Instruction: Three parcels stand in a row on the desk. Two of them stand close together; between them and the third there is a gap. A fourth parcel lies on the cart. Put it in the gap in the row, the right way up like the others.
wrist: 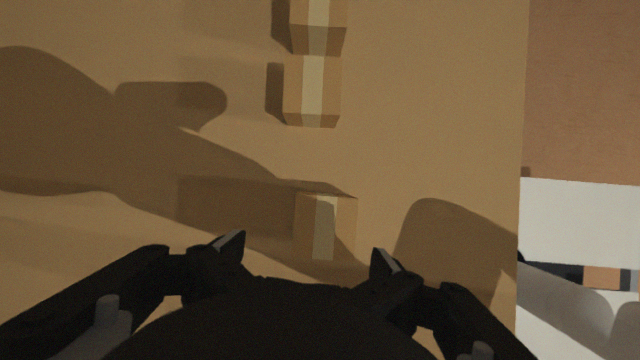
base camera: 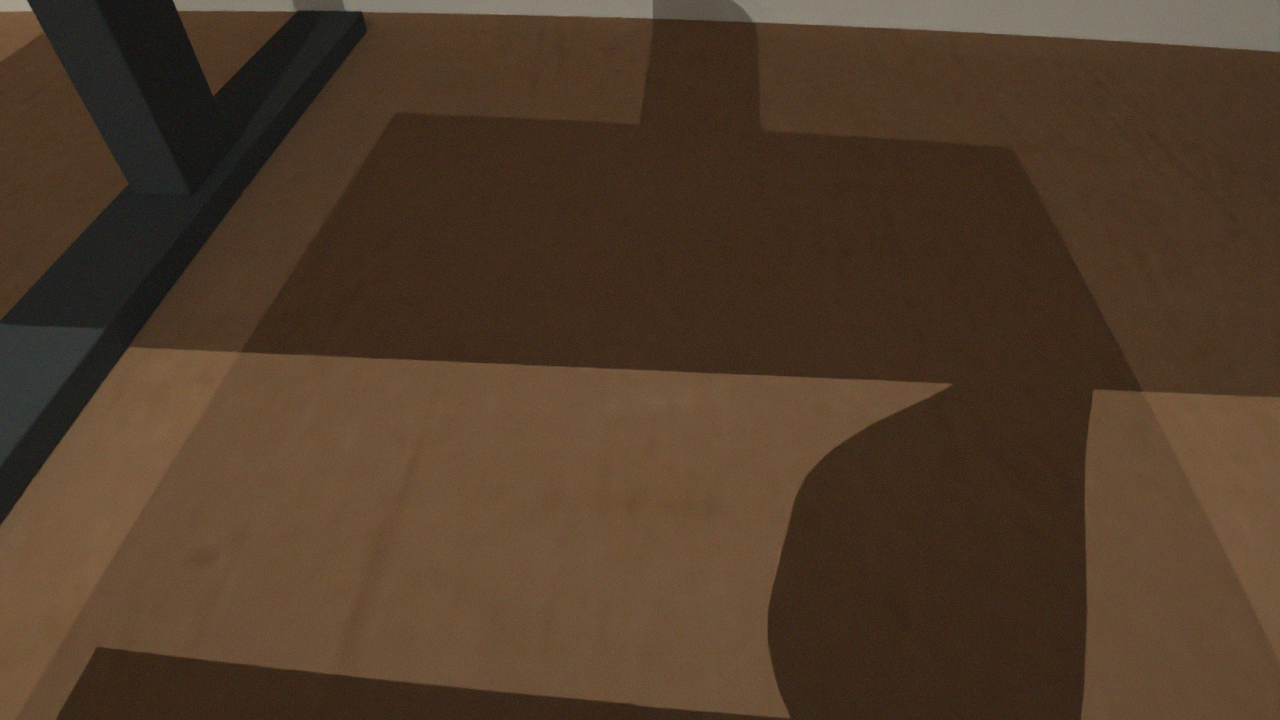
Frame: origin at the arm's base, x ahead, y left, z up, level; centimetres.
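Where they show: gripper, fingertip midpoint: (wrist: 307, 252).
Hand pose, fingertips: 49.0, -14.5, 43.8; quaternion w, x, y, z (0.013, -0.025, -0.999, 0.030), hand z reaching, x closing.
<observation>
Things, the pixels of their top centre, and the offset from my fingertips, as dx, dy, dz. "pt": a spot on its surface instead. Level surfaces: height alone.
- desk at its surface level: dz -11.4
- taped parcel at its top centre: (wrist: 324, 227) -1.4, -0.7, -5.6
- brown floor at its surface level: dz -83.4
- dark metal leg at a spot on its surface: (base camera: 134, 98) pt +7.5, +55.7, -72.5
Two brown parcels (wrist: 317, 12) (wrist: 312, 85) with pale tape stripes stand close together at the top of the wrist view, the first cut off by the frame. Below them, across a stretch of desk (wrist: 430, 140), another taped parcel (wrist: 324, 225) rests on the desk, roughly in line with them and turned very slightly. Its tape stripe faces up; its height and sides are hard to judge. My gripper (wrist: 307, 252) is open and empty, above and behind this parcel, with its fingertips apart from it. Anything under the gripper body is hidden. No parcel shows in the base view.
The desk edge (wrist: 523, 125) runs down the right of the wrist view. Beyond it are brown floor (wrist: 580, 90) and a white surface (wrist: 575, 225) with dark and brown parts. In the base view, a dark metal leg (base camera: 134, 98) and its foot (base camera: 286, 107) stand at the left.
</observation>
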